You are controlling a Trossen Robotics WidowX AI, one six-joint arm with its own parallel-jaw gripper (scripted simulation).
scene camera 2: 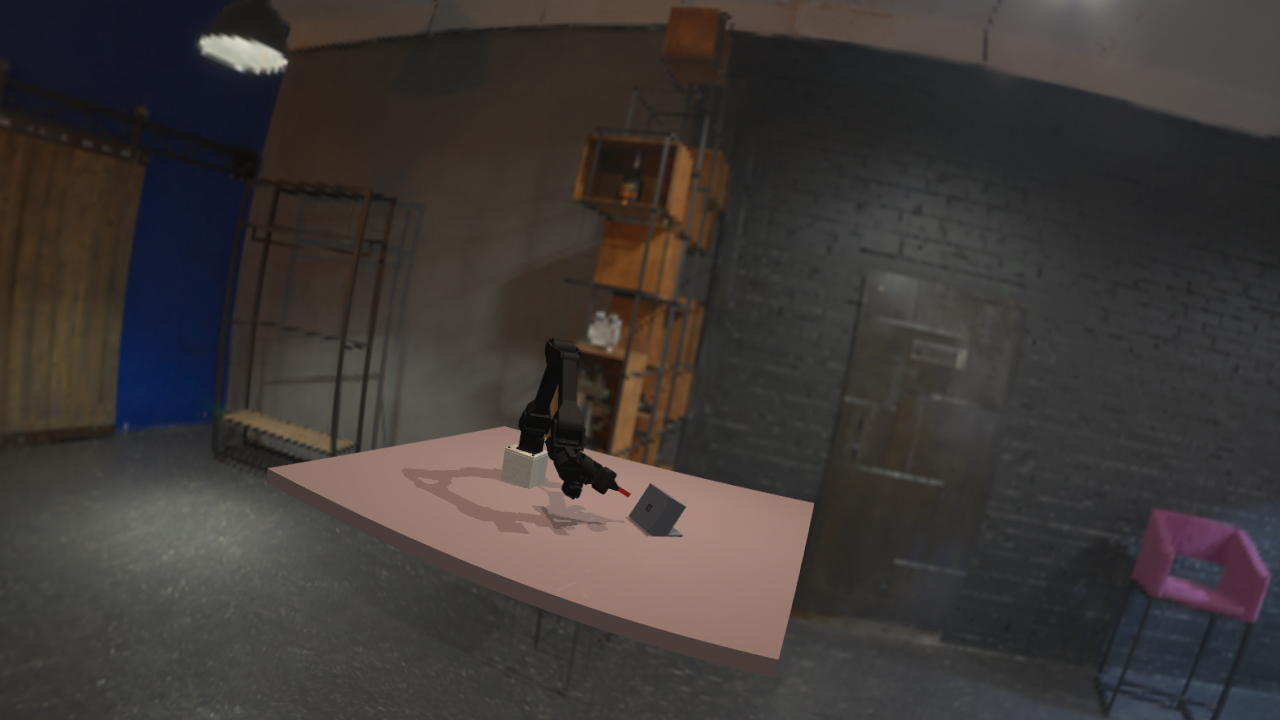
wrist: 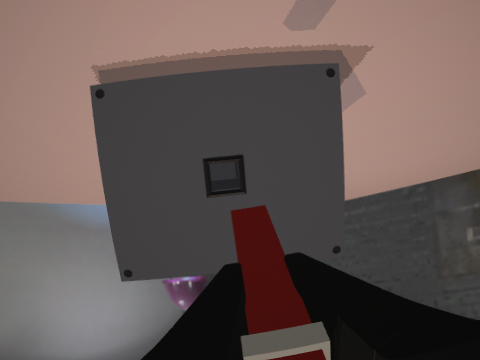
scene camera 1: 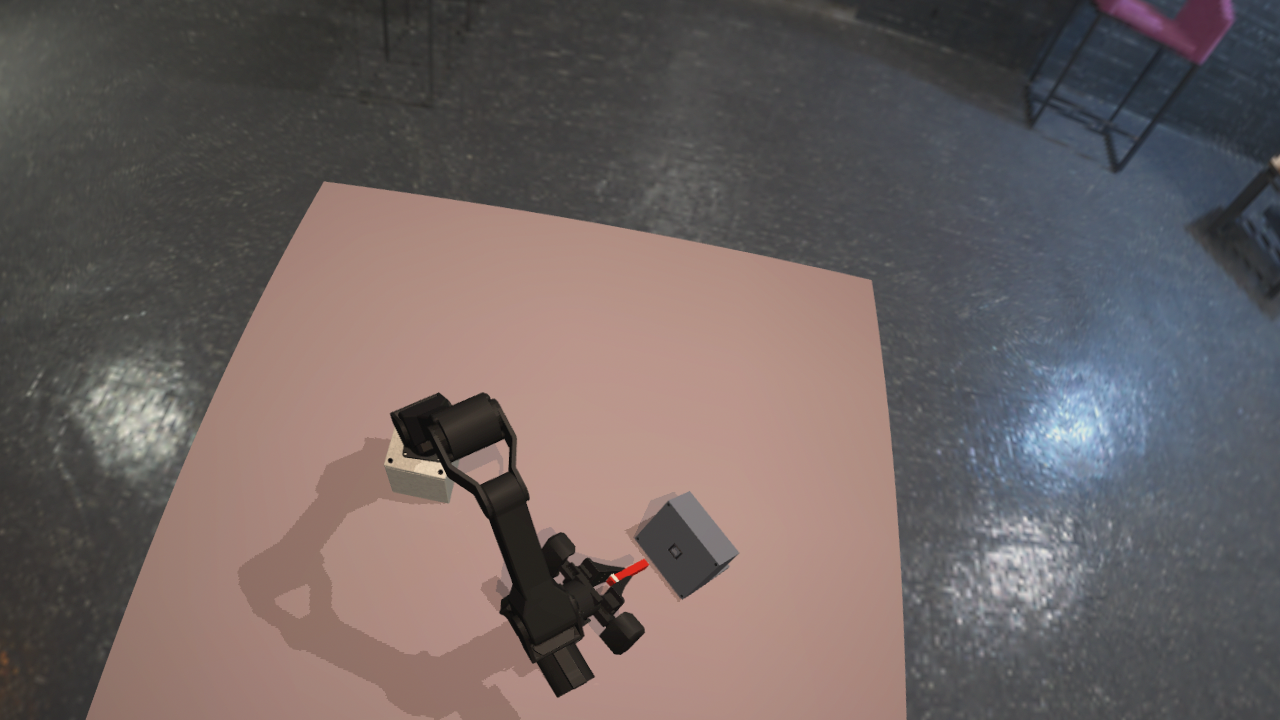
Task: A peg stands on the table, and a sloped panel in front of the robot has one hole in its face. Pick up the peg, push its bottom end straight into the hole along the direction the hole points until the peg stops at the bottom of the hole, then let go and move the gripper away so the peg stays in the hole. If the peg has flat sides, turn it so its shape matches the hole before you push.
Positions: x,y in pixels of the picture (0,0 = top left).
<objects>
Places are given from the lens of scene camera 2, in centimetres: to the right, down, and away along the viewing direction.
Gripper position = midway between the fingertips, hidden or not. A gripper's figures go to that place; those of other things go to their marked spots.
gripper [scene camera 2: 616,488]: -6, 33, 162
grey sloped panel [scene camera 2: 664,514]: 6, 40, 160
</objects>
